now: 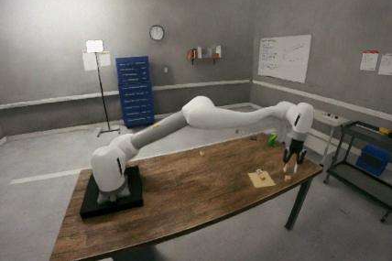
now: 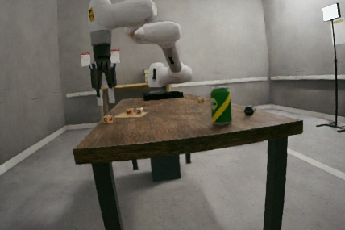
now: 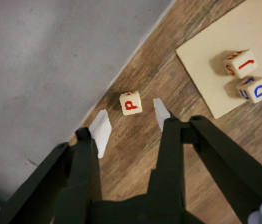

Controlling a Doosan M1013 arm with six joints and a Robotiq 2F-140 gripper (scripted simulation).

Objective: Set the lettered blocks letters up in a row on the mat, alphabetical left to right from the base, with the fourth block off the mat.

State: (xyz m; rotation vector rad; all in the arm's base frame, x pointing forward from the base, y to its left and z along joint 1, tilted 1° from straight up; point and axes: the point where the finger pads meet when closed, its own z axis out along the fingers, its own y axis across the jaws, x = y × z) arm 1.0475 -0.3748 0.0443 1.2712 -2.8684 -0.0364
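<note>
Now: the tan mat 15 cm behind my hand, 10 cm to the left of it and 11 cm below it. Round my hand: green can (27 cm ahead, 39 cm to the left, 5 cm below); then dark object (19 cm ahead, 55 cm to the left, 9 cm below).
</note>
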